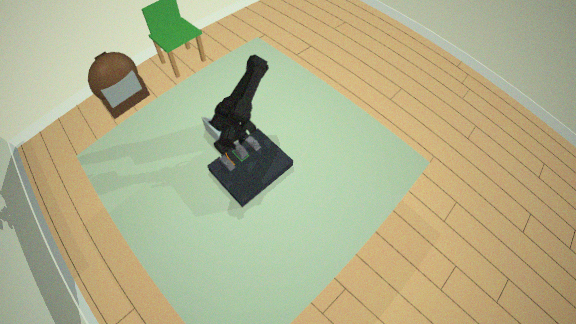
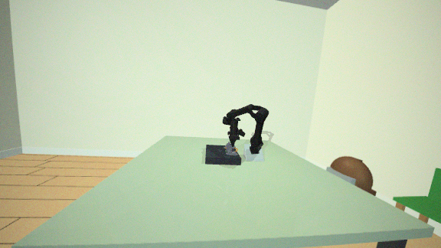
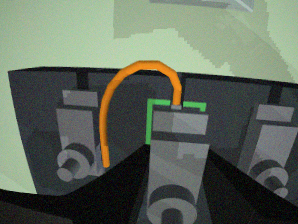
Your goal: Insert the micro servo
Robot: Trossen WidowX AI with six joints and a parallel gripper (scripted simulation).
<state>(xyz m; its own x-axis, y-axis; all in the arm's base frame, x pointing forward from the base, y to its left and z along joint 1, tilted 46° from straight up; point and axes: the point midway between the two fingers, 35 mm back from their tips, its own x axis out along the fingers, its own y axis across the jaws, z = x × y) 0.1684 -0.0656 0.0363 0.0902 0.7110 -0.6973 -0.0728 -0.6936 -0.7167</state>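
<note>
Now: the deck 120 mm ahead of my gripper tip, 10 mm to the right of it and 60 mm below it.
</note>
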